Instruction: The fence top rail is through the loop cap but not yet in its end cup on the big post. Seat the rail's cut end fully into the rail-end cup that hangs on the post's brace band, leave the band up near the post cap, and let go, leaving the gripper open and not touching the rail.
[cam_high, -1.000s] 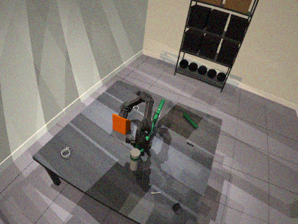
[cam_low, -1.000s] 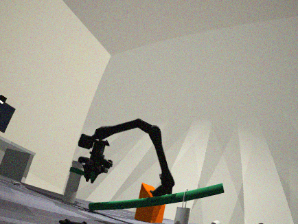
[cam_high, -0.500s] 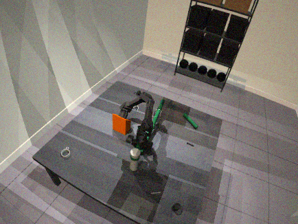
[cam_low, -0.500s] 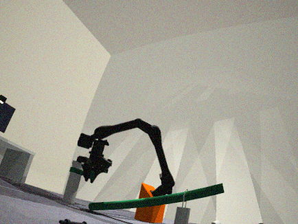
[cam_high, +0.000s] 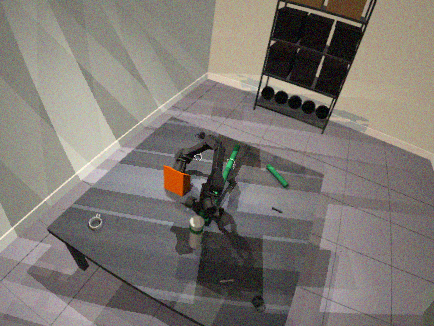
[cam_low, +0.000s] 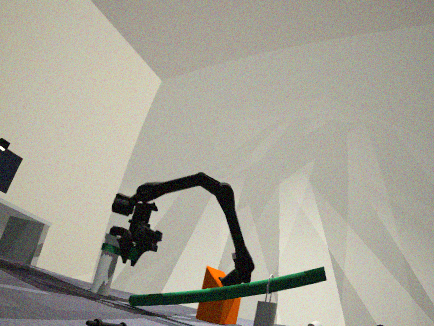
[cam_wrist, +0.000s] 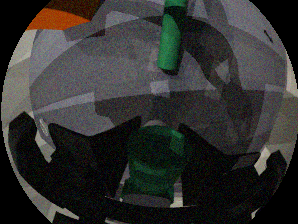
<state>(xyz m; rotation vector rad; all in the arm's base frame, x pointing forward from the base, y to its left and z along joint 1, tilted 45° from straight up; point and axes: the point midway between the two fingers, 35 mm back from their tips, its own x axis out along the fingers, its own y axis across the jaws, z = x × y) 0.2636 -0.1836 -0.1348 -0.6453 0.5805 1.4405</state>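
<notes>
The rail-end cup lies 40 mm above my gripper tip and 20 mm to the right of it.
</notes>
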